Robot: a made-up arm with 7 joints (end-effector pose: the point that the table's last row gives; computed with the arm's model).
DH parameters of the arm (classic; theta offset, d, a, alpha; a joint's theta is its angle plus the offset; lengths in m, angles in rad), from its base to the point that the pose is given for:
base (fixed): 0 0 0 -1.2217
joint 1: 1.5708 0 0 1.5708
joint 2: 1.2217 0 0 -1.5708
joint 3: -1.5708 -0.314 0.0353 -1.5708
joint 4: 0 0 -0.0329 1.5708
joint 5: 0 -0.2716 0 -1.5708
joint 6: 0 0 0 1.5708
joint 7: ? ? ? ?
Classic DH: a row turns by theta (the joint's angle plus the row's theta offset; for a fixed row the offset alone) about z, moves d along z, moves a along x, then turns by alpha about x.
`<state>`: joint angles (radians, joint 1 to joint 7).
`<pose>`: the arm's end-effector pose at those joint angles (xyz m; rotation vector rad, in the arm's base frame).
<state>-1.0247 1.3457 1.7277 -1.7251 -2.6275 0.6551 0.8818</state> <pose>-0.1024 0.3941 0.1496 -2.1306 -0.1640 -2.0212</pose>
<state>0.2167 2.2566 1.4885 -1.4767 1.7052 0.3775 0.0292</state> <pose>0.1119 0.1022 0.4552 -0.0057 -2.3319 -0.7207</pose>
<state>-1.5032 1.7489 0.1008 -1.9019 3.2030 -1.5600 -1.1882</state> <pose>0.0340 0.1402 0.3700 0.7948 2.7023 -1.3608</pose>
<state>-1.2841 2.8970 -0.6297 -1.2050 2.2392 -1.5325 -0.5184</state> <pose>-0.2004 0.2593 0.4058 -1.1815 1.6277 -0.1251</pose>
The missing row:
joint 7: 0 0 0 0
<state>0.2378 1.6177 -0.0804 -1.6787 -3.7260 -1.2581 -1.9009</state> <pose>0.2714 0.3419 -0.0749 1.6194 -1.1919 0.1005</pose>
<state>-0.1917 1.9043 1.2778 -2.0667 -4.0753 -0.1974 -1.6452</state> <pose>0.0300 0.1074 0.3424 -1.1893 2.3573 0.8247</pose>
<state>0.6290 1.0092 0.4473 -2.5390 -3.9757 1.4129 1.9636</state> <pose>0.1409 0.1794 -0.0815 -0.7892 1.0129 1.2979</pose>
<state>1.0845 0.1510 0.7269 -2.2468 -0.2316 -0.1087 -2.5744</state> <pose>-0.0846 0.2252 -0.2064 1.7996 1.1772 -2.1228</pose>
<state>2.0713 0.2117 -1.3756 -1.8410 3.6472 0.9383 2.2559</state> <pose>-0.2299 -0.3343 -0.0599 -0.0443 -0.5948 0.5321</pose>
